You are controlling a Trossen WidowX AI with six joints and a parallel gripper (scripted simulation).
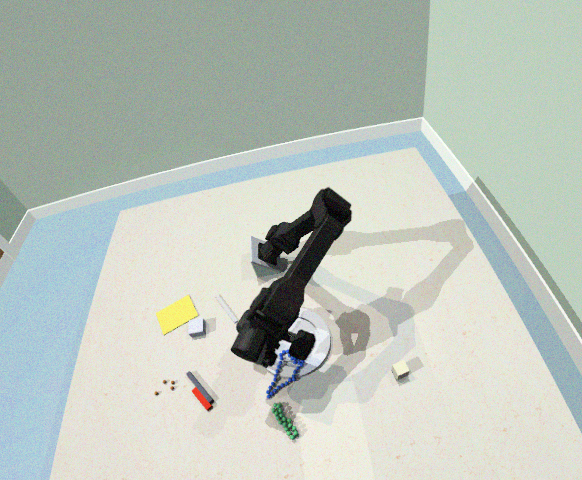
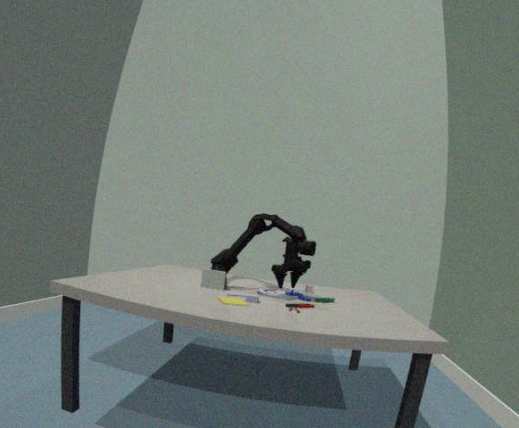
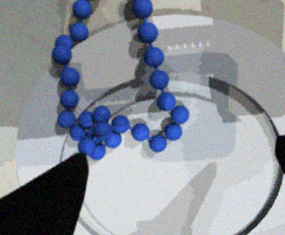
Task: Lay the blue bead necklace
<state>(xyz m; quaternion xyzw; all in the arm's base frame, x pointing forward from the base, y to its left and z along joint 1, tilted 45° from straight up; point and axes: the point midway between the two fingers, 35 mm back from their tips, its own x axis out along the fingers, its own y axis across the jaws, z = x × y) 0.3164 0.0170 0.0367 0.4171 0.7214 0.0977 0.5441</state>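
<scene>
Now: gripper tip 30 mm past the round bead board, 20 mm to the right of it and 30 mm above it. The rest, counted from my gripper tip: white cube 100 mm behind, 250 mm to the right, 30 mm below; grey tool 90 mm ahead, 220 mm to the right, 30 mm below; stick 160 mm behind, 170 mm to the right, 40 mm below.
</scene>
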